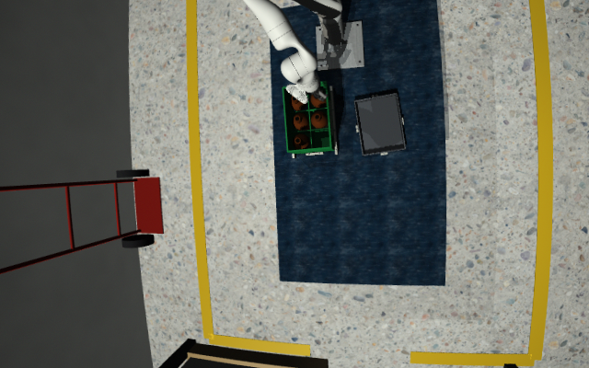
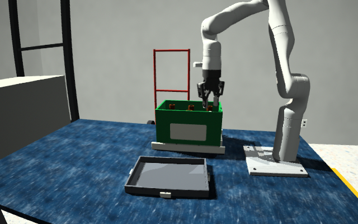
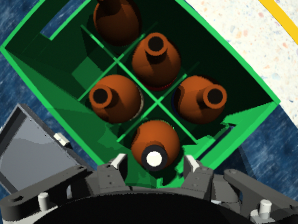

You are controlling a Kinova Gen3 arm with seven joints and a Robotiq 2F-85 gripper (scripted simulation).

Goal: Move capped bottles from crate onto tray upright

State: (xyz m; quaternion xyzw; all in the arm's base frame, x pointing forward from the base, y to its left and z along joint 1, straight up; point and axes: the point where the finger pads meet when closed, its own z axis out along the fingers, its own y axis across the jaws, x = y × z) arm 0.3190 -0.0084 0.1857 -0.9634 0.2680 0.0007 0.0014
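The bottle lies 110 mm below my hand. The rest, counted from my hand: grey tray 280 mm to the left, 190 mm below, 60 mm ahead; green crate 110 mm below, 100 mm ahead, 20 mm to the right.
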